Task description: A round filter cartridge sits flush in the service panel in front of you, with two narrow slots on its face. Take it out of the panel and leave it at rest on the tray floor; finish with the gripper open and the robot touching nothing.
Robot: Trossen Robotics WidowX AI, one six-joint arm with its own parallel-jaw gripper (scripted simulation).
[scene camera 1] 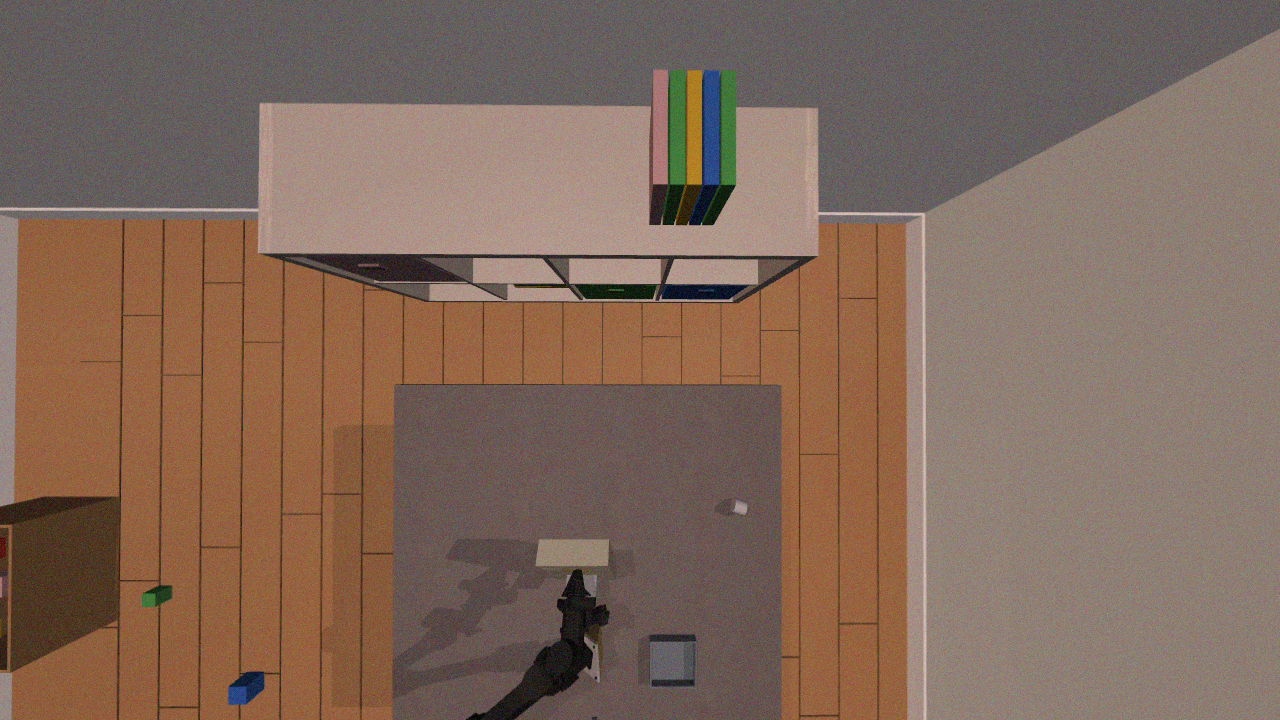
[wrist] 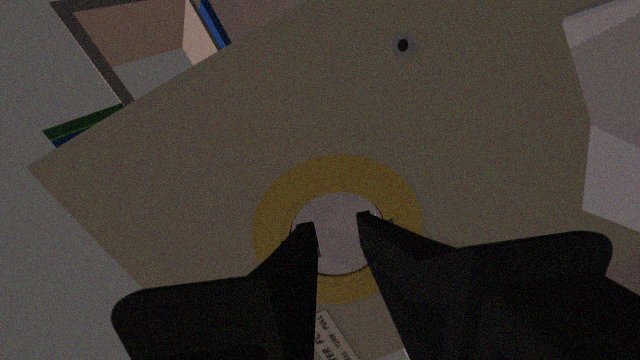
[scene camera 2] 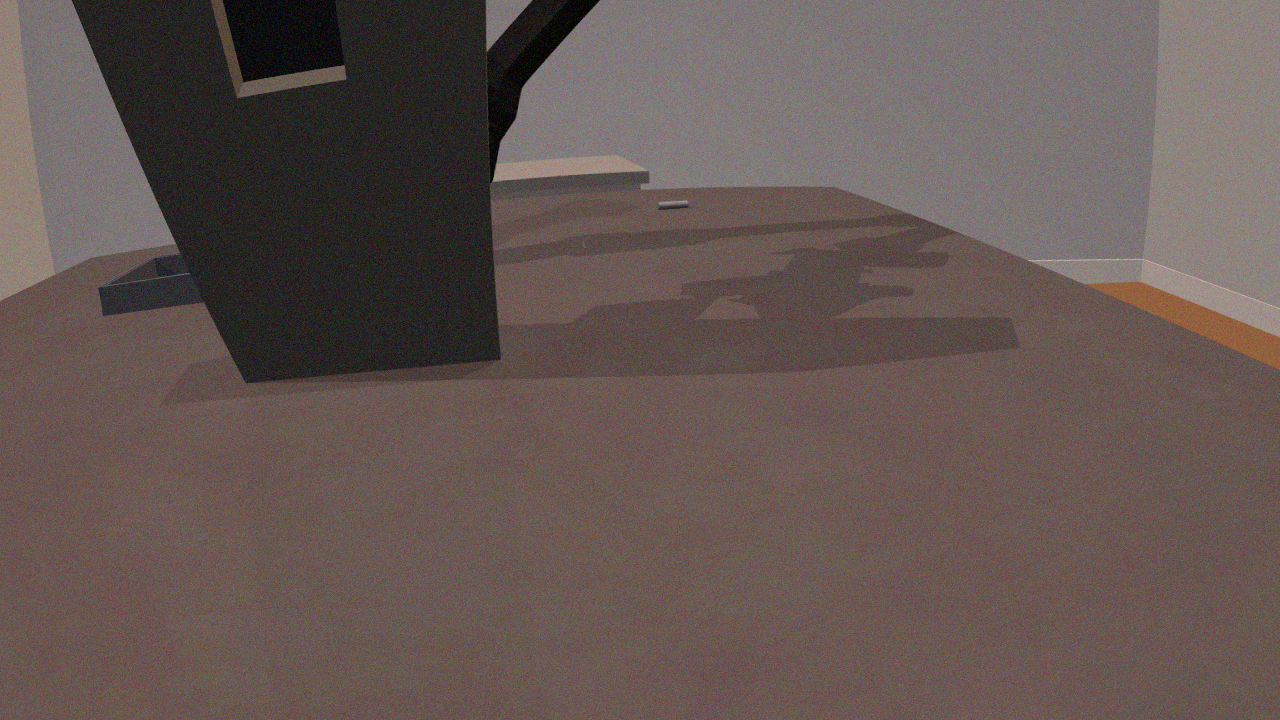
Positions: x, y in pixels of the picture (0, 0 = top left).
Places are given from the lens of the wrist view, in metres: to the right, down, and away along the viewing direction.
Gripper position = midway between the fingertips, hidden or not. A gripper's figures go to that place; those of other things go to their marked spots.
gripper [wrist: 334, 222]: 0.01, 0.02, 0.11
round filter cartridge [wrist: 339, 250]: 0.01, 0.03, 0.11
beige service panel [wrist: 465, 129]: 0.06, -0.02, 0.09
small grey ledge [wrist: 597, 42]: 0.10, -0.05, 0.07
